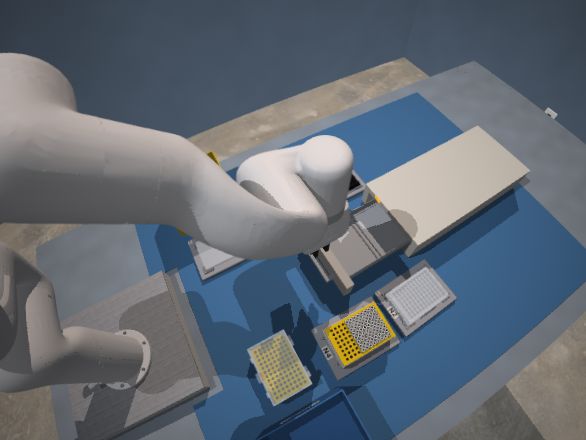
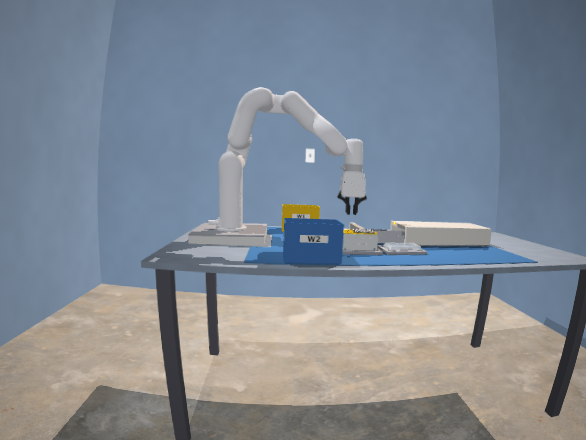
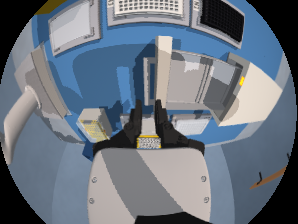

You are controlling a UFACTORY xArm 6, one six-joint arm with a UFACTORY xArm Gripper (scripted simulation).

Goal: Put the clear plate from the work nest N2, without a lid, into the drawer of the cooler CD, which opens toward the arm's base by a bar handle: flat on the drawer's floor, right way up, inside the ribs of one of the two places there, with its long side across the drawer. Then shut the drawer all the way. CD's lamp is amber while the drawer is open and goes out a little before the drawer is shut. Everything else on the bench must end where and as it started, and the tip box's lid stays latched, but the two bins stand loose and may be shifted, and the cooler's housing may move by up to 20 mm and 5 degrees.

Labels:
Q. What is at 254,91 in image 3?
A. A beige cooler CD.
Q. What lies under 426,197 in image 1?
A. A beige cooler CD.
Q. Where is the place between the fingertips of my gripper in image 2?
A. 351,214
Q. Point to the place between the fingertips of my gripper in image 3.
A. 148,107

